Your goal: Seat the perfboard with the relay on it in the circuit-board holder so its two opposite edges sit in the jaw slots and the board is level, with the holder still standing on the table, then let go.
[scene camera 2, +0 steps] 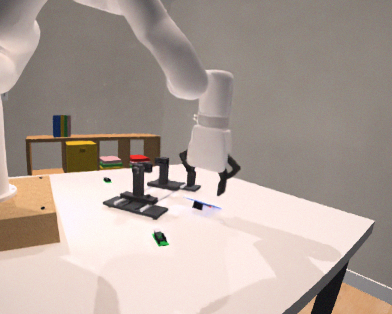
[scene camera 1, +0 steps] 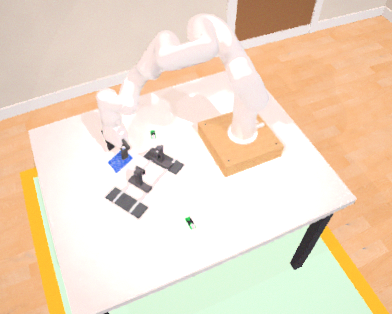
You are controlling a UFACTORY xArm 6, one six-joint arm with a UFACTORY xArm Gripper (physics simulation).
dark circuit-board holder: scene camera 2 136, 202; scene camera 1 156, 155
